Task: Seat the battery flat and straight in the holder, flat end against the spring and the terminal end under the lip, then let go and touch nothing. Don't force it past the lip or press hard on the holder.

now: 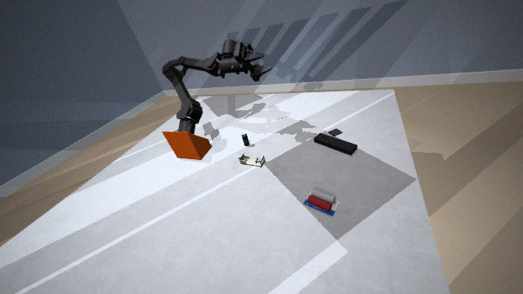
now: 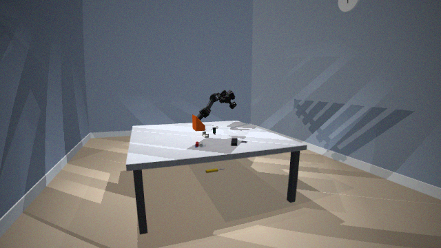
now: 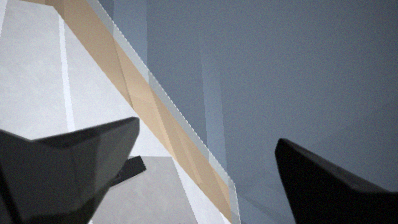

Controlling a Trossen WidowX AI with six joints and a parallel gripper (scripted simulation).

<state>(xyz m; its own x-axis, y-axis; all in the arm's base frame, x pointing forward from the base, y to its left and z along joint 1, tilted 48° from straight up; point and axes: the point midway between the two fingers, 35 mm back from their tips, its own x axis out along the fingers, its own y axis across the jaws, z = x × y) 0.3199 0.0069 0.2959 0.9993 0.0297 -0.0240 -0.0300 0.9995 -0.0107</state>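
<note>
Right now the battery is 290 mm below my gripper tip, 120 mm to the right of it and 120 mm behind it. The rest, counted from my gripper tip: black flat bar 310 mm below, 250 mm ahead, 80 mm to the right; screwdriver 510 mm below, 290 mm ahead, 240 mm to the right; black tile 320 mm below, 250 mm ahead, 10 mm to the left.
</note>
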